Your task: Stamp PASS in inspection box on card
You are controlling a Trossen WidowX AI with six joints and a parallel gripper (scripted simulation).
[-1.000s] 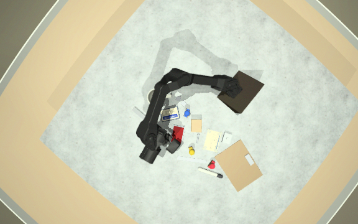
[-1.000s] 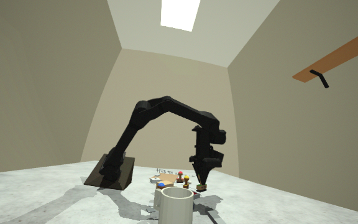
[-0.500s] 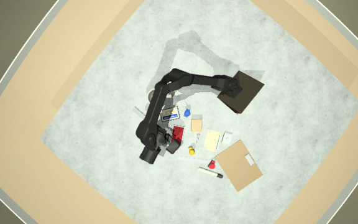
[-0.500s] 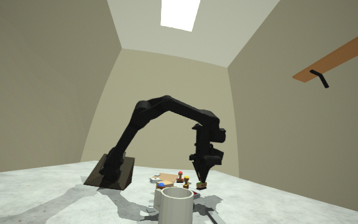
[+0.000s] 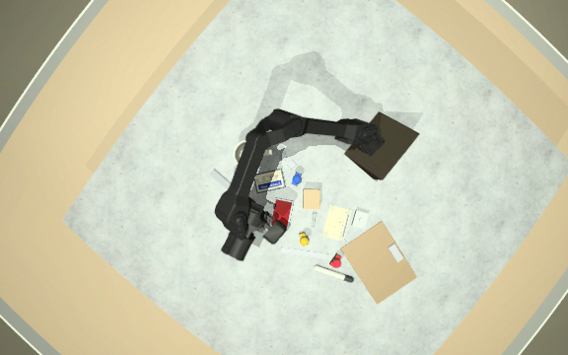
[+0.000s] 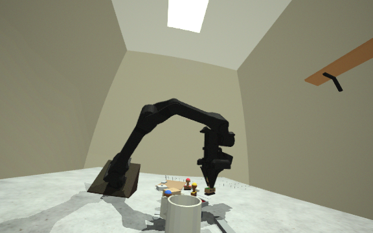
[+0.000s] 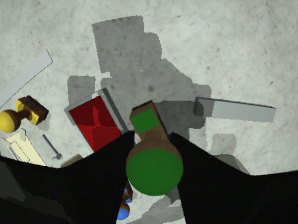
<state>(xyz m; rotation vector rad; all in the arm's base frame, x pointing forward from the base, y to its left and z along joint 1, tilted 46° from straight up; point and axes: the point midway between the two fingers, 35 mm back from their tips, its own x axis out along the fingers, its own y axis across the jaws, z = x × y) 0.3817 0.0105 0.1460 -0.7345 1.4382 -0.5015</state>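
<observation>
Now: the red ink pad 80 mm below my gripper tip, 60 mm to the left of it and 40 mm behind it. Round my gripper tip: grey bar: 120 mm to the right, 80 mm below, 20 mm ahead; green-knobbed stamp: right at my gripper tip; blue-and-white box: 90 mm behind, 70 mm below, 40 mm to the right.
</observation>
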